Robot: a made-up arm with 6 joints.
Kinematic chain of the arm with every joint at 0, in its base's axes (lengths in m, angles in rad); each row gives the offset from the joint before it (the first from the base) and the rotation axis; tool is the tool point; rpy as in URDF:
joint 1: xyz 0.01 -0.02 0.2 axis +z
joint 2: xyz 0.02 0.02 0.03 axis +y
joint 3: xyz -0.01 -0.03 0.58 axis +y
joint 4: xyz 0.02 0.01 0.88 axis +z
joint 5: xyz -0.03 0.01 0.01 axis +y
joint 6: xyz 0.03 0 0.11 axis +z
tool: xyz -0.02 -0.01 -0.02 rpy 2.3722 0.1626 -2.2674
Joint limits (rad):
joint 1: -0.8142..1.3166
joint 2: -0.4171..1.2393
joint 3: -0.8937..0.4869
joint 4: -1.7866..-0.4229
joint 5: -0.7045..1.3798
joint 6: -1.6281..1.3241
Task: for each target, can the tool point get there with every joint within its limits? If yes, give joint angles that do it. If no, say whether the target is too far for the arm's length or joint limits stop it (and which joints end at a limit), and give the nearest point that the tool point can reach.
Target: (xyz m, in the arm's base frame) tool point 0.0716 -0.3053 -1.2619
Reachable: no: joint limits stop it (at a limit: joint 1, joint 2, joint 3, joint 5, joint 6) | nearest point 0.9851 -1.0619 0.2029 | short by 1.885 m
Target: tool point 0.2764 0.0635 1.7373
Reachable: yes | joints 0.3674 0.3883 -0.3716 -1.6501 0.4558 -0.6199
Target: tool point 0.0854 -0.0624 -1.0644
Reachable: no: joint limits stop it (at a limit: joint 2, joint 3, joint 5, joint 6) | nearest point 1.2538 -0.7194 0.2027 | short by 1.845 m
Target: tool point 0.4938 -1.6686 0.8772
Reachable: no: too far | nearest point 0.9167 -1.0759 0.8169 | short by 0.731 m
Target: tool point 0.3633 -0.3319 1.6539
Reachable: yes | joints -0.6103 0.2123 0.1029 -1.4357 1.1047 -1.3153
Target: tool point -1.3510 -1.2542 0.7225
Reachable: no: too far | nearest point -0.8663 -0.8146 0.9687 | short by 0.699 m
